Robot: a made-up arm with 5 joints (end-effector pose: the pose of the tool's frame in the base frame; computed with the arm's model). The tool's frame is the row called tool.
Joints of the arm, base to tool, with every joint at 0 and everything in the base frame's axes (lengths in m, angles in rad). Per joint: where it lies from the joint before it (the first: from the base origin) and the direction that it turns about. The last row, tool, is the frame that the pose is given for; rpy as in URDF.
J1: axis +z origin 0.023 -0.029 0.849
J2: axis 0 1 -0.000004 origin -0.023 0.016 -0.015
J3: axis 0 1 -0.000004 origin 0.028 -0.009 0.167
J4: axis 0 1 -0.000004 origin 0.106 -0.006 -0.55
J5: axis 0 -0.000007 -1 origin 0.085 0.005 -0.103
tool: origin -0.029 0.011 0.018 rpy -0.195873 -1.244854 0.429
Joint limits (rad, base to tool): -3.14..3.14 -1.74..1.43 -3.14..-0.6 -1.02..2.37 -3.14..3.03
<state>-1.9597 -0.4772 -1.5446 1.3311 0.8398</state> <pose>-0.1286 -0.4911 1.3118 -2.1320 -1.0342 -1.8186</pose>
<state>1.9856 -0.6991 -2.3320 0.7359 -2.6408</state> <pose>0.1035 -0.1681 1.6733 0.3759 1.0548 -0.9213</pose>
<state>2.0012 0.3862 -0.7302 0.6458 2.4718</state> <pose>-0.1726 0.3601 0.3809 -0.4287 -1.3828 0.0007</pose>
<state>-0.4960 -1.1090 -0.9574 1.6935 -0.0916</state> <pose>0.3426 -0.1857 1.2292 -0.3009 -1.5789 -0.0151</pose>
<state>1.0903 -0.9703 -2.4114 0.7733 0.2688</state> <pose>-0.1775 -0.3611 1.5642 -1.2613 2.1635 0.5538</pose>
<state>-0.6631 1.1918 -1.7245 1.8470 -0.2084</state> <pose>0.3801 -0.2943 0.3757 0.4117 -0.0901 -0.4662</pose>
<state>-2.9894 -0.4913 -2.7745 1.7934 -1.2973</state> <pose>0.1776 0.0139 1.5850 -1.5873 0.1009 -0.1673</pose>
